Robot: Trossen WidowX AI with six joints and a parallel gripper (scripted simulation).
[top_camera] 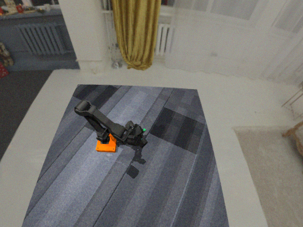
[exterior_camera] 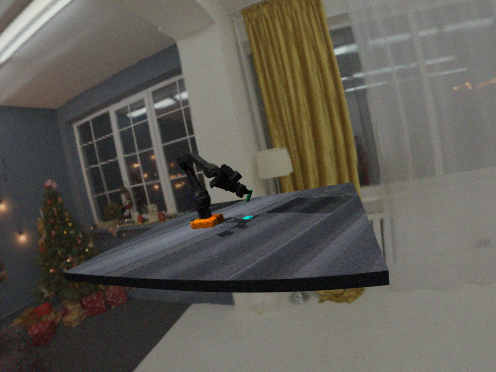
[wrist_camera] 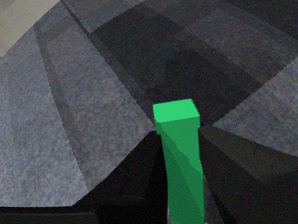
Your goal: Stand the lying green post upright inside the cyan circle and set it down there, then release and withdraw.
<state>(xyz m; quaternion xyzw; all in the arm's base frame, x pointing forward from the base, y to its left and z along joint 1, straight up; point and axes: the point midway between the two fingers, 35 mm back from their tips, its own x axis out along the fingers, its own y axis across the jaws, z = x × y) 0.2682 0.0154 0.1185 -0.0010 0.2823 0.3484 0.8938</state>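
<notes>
The cyan circle is 140 mm below my gripper tip and 40 mm behind it. Round my gripper tip: green post: 20 mm below, 10 mm behind.
</notes>
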